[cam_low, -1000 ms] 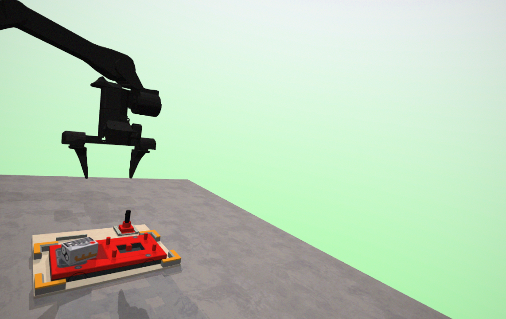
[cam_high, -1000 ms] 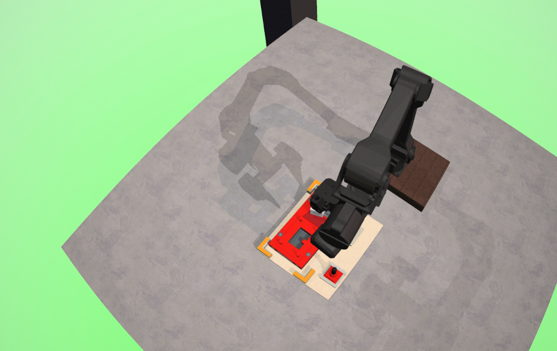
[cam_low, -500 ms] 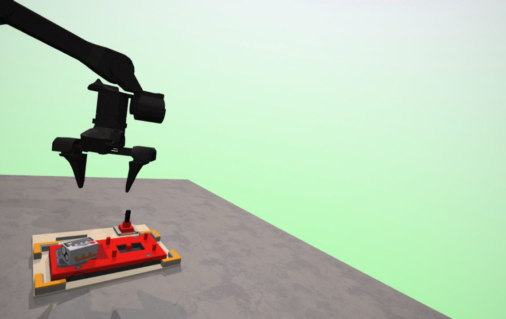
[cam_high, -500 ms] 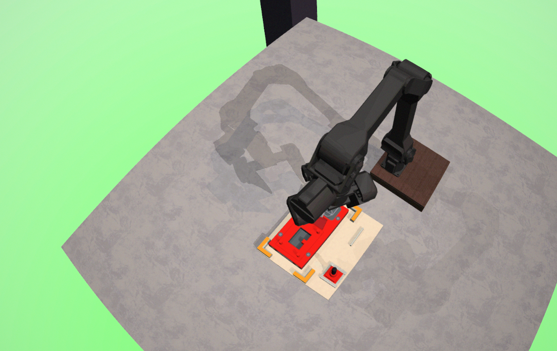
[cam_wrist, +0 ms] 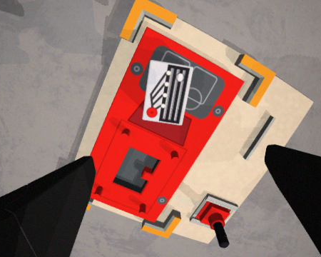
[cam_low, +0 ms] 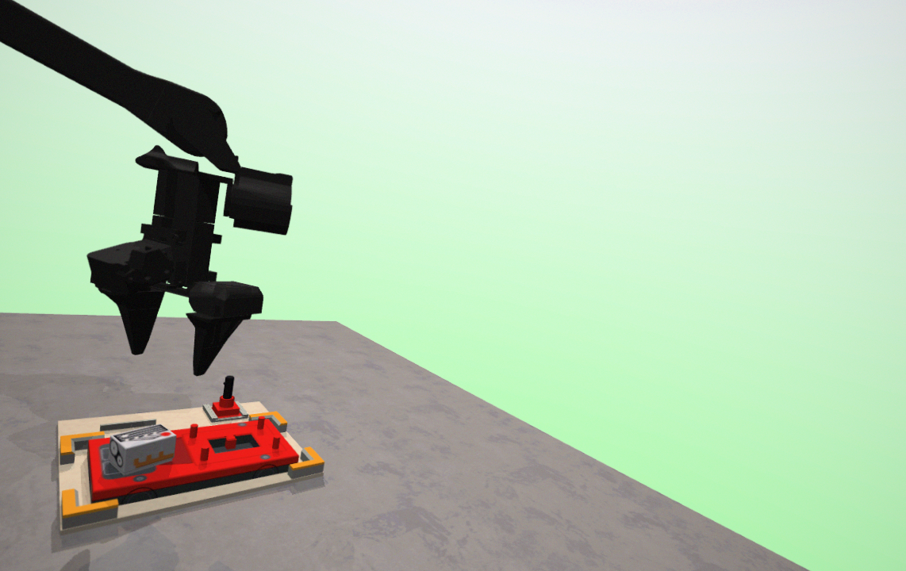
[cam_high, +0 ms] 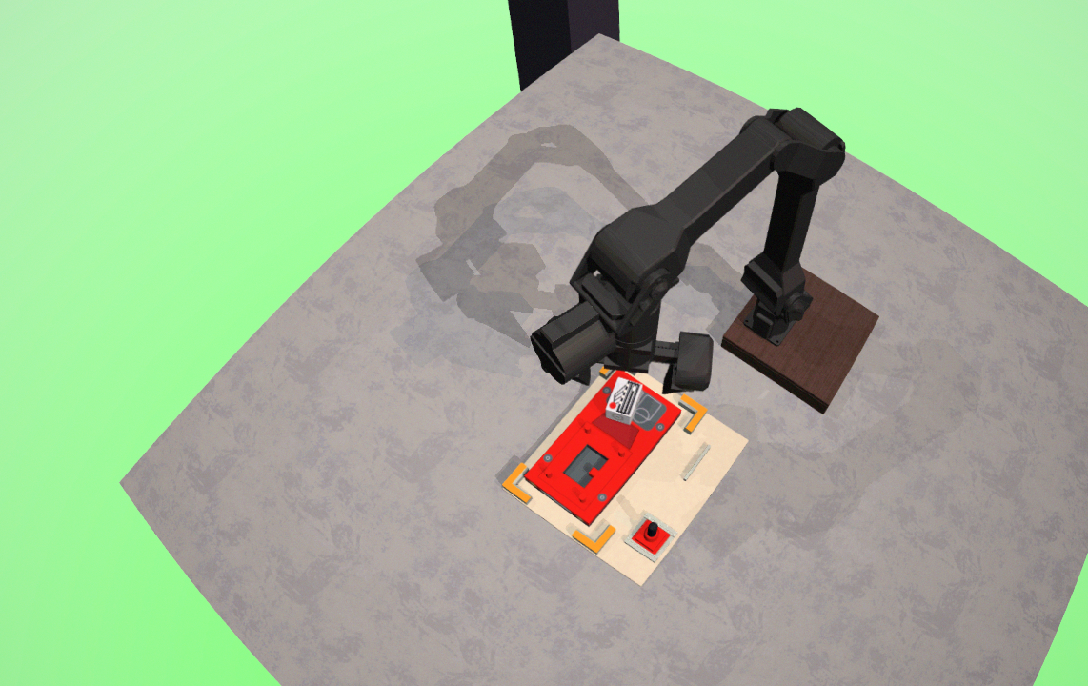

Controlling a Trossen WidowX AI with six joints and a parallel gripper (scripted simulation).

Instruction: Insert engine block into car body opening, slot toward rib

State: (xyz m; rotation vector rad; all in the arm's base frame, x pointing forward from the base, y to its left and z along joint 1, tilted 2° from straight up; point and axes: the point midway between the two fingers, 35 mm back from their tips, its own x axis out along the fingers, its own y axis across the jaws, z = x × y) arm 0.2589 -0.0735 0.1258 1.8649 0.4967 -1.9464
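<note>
The engine block lies 90 mm below my gripper tip, 20 mm behind it and 10 mm to the right of it. From my gripper tip the other things lie so: beige board (120 mm below, 50 mm ahead, 30 mm to the left).
</note>
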